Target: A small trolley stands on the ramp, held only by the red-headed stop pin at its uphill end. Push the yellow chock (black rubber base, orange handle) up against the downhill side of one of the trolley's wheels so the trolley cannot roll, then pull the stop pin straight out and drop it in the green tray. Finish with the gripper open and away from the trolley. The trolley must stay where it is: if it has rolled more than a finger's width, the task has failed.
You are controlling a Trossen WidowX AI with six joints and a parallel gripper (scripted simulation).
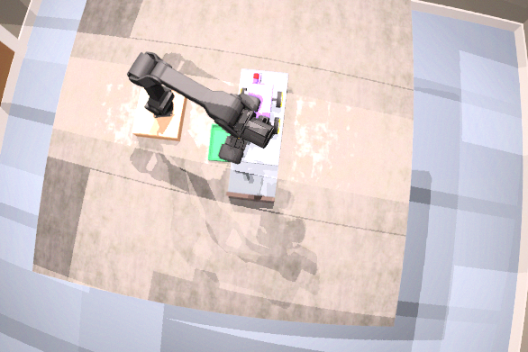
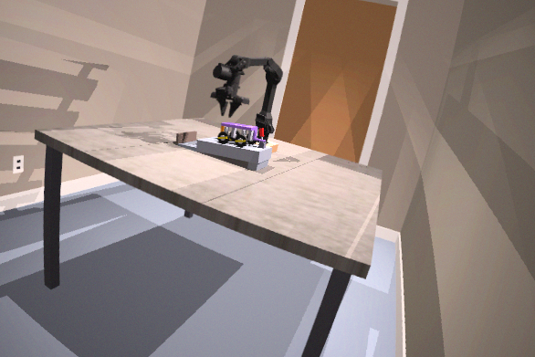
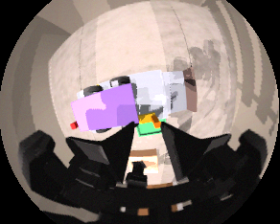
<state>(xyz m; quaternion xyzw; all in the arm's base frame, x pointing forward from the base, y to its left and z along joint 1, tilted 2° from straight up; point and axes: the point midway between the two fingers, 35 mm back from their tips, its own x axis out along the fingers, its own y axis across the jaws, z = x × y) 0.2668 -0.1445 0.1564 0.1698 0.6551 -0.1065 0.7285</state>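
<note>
Now: the red-headed stop pin 19 cm to the left of my gripper tip, 5 cm ahead of it and 4 cm below it. The rest, counted from my gripper tip: yellow chock 9 cm below, 3 cm behind, 1 cm to the left; grey ramp 12 cm below, 8 cm to the left, 5 cm ahead; purple trolley 9 cm to the left, 6 cm below, 5 cm ahead.
</note>
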